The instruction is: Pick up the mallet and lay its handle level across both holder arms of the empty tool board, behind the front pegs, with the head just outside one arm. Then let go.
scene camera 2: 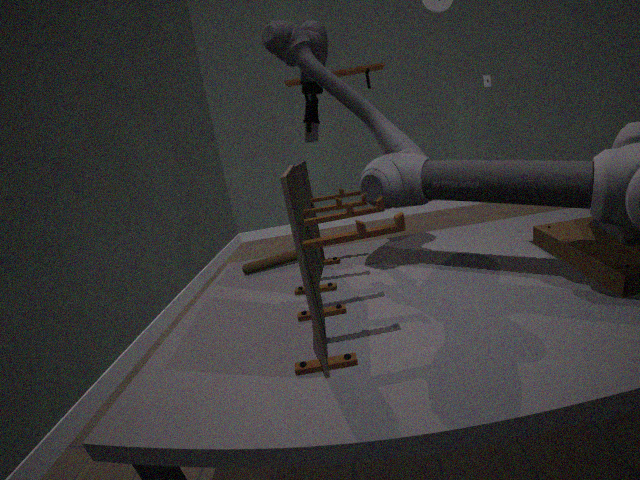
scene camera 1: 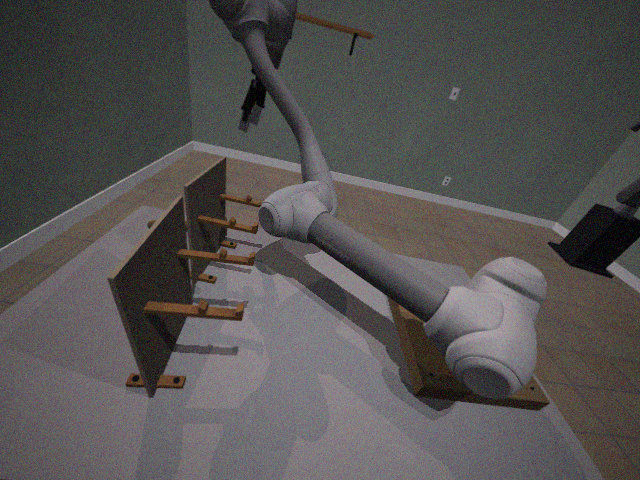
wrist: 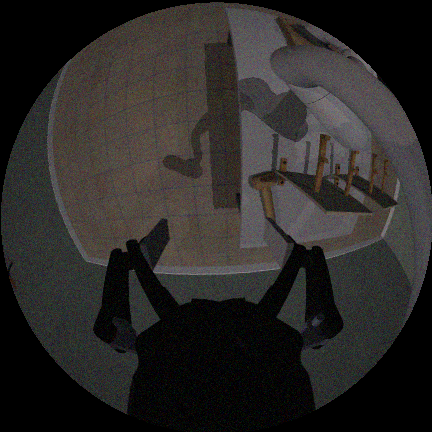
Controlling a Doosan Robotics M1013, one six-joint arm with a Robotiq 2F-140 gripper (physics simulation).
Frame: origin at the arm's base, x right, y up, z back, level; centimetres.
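Seen in the pictures: gripper, between the fingertips: (scene camera 2: 311, 142) (scene camera 1: 248, 127) (wrist: 215, 228).
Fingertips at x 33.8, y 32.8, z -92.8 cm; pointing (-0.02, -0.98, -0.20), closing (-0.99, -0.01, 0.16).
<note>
A point is followed by its place in that frame.
The mallet (scene camera 2: 271, 261) @[x 7.5, y -2.0, z -106.1 cm] (wrist: 268, 202) @[x 12.1, y -0.7, z -101.6 cm] lies on the table behind the tool boards; its head shows in the wrist view beside one board's foot, and its handle end (scene camera 1: 150, 223) @[x 3.8, y -1.7, z -114.1 cm] shows behind the boards in scene view 1. Two upright tool boards stand in line: a near one (scene camera 1: 155, 289) @[x -34.8, y 17.9, z -76.8 cm] (scene camera 2: 299, 217) @[x -34.2, y 21.1, z -77.0 cm] and a far one (scene camera 1: 206, 211) @[x -3.4, y 15.8, z -86.8 cm] (wrist: 325, 195) @[x 4.9, y 19.0, z -88.1 cm]. Each has two pegged holder arms, such as the near board's front arm (scene camera 1: 193, 310) @[x -36.4, y 18.0, z -68.2 cm] (scene camera 2: 336, 238) @[x -37.7, y 17.9, z -70.4 cm]. No tool shows on them. My gripper (scene camera 1: 249, 121) @[x 33.8, y 32.8, z -92.8 cm] (scene camera 2: 311, 135) @[x 33.8, y 32.8, z -92.8 cm] (wrist: 215, 228) @[x 33.8, y 32.8, z -92.8 cm] is open and empty, high above the table's far end; the mallet handle appears by its right finger in the wrist view.
The boards stand on the pale table (scene camera 1: 289, 439) @[x -41.6, y -4.8, z -45.1 cm] (scene camera 2: 232, 408) @[x -52.1, y -4.8, z -88.7 cm] (wrist: 255, 150) @[x 20.8, y -4.8, z -83.9 cm]. My arm's base stands on a wooden block (scene camera 1: 413, 356) @[x -15.9, y -0.4, z -19.1 cm] (scene camera 2: 573, 253) @[x -7.4, y -1.3, z -21.0 cm] to the right. A wooden rail (scene camera 1: 336, 25) (scene camera 2: 361, 70) hangs on the back wall. My forearm slants across beside the boards.
</note>
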